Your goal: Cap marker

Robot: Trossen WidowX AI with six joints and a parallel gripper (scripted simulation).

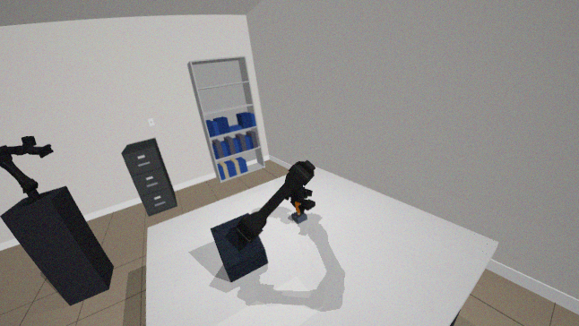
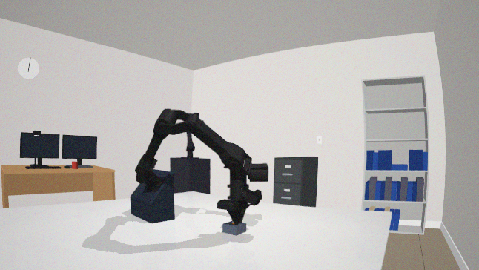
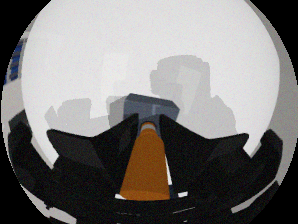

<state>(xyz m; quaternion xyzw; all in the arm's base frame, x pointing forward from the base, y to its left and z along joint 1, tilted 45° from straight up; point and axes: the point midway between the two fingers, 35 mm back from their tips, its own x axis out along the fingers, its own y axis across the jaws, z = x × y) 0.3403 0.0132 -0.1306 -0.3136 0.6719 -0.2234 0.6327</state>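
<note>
Right now the orange cap is 5 cm above my gripper tip and 1 cm behind it.
</note>
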